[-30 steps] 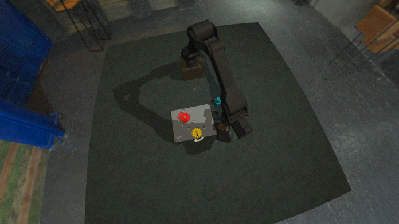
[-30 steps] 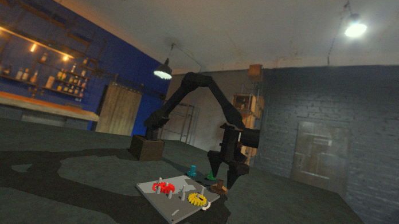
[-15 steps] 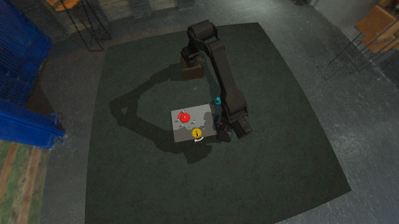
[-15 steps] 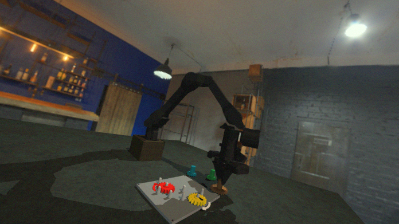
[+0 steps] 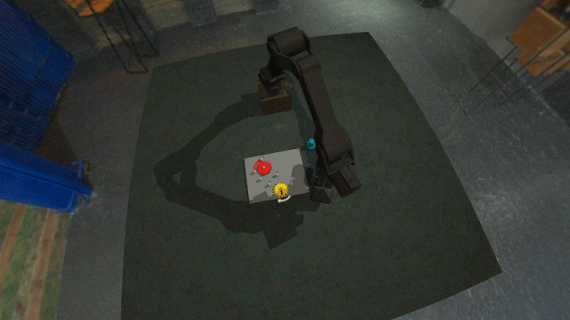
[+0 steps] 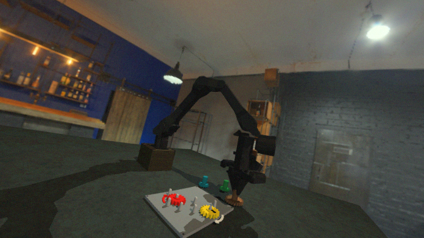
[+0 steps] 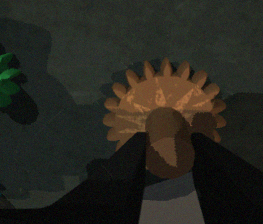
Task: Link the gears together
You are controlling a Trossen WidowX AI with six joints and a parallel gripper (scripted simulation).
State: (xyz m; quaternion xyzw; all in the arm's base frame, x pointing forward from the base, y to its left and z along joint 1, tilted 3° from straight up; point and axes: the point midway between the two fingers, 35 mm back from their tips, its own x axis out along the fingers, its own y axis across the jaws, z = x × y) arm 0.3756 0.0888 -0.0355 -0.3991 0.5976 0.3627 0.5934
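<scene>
Now: gripper tip 14 cm to the left of the yellow gear and 2 cm above it. From my gripper tip the other things lie so: green gear 8 cm behind, 6 cm to the left, 2 cm below; brown gear 1 cm below; white arrow 14 cm to the right, 3 cm ahead, 2 cm below.
</scene>
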